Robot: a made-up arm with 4 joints.
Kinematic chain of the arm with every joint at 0, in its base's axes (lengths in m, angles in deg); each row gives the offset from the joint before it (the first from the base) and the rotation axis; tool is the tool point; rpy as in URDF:
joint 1: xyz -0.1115 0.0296 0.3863 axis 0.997 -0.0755 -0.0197
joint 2: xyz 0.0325 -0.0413 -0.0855 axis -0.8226 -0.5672 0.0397
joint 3: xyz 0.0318 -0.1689 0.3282 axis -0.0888 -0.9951 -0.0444
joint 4: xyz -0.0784 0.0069 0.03 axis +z
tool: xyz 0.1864 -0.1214 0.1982 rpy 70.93 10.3 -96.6
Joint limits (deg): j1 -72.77..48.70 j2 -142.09..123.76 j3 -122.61..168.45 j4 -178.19..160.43
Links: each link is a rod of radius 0.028 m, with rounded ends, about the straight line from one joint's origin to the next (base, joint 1, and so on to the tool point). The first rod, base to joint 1, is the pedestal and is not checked.
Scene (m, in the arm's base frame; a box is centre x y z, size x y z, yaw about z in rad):
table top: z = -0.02
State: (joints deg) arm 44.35 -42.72 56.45 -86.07
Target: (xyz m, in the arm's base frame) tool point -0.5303 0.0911 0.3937
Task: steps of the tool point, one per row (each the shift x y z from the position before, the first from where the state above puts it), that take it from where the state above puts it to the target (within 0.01 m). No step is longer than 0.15 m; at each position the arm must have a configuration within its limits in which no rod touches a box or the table.
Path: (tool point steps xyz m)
1: -0.0482 0.0037 0.0888
2: -0.0520 0.0302 0.0828
3: -0.0515 0.0554 0.0706
4: -0.0465 0.0771 0.0536
5: -0.0370 0.0939 0.0330
6: -0.0236 0.1043 0.0108
7: -0.0073 0.1076 -0.0115

